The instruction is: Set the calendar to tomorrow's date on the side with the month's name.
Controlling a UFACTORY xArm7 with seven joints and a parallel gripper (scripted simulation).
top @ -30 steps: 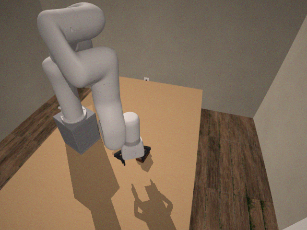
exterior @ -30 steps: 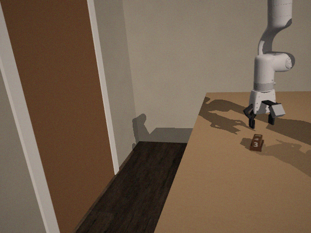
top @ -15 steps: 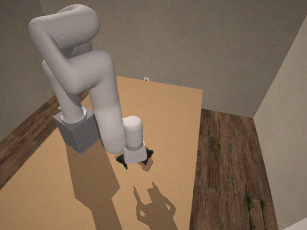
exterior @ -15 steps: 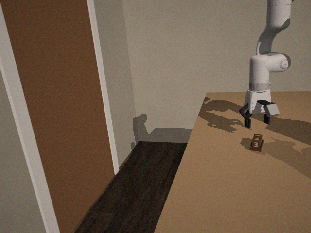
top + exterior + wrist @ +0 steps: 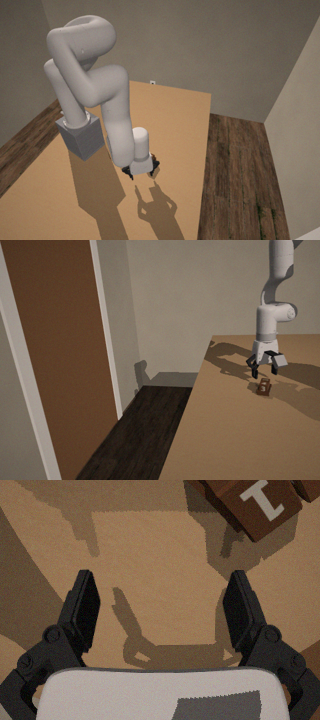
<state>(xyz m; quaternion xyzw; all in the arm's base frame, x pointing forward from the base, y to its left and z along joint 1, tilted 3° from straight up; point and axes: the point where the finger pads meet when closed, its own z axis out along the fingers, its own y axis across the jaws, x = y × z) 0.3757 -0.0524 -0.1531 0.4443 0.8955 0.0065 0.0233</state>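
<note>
The digit cube is 80 mm to the left of my hand, 10 mm below it and 10 mm behind it. Round my hand: brown calendar tray (90 mm to the left, 30 mm below, 10 mm behind).
</note>
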